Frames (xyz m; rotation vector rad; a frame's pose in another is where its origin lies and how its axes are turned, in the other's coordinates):
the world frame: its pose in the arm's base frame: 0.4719 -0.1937 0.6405 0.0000 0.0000 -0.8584
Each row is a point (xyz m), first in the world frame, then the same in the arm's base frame.
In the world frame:
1: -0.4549 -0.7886 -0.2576
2: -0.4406 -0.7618 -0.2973
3: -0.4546 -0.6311 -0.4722
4: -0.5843 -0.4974 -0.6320
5: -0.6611 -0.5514 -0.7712
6: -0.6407 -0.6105 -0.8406
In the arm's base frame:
1: -0.4223 -0.3649 0.3829
2: -0.3926 -0.3582 0.3432
3: -0.3029 -0.2622 0.1683
4: -0.2865 -0.0766 0.0085
5: -0.3775 -0.0538 -0.1307
6: -0.4089 -0.1079 -0.2001

